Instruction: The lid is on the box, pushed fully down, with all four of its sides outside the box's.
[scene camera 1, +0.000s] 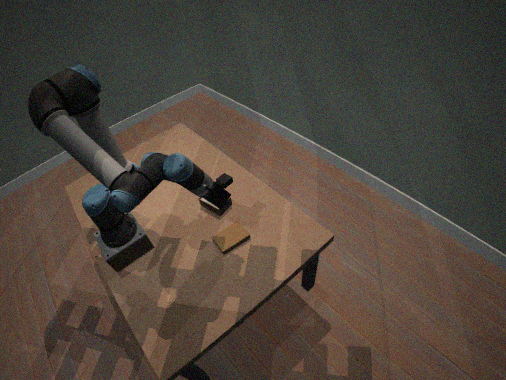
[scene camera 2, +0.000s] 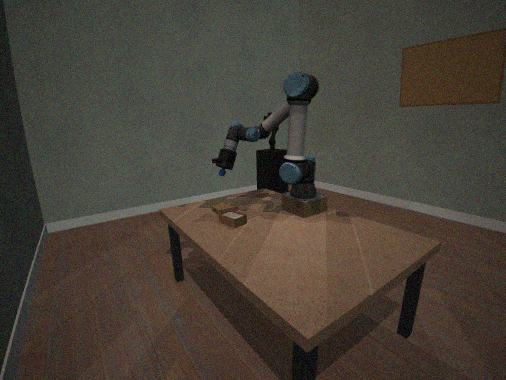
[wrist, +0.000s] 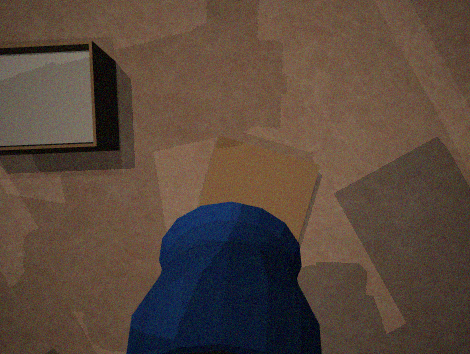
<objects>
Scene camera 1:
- brown lid: 231, 237
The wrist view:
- my suction cup: 229, 271
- brown lid: 282, 185
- brown box: 66, 101
</objects>
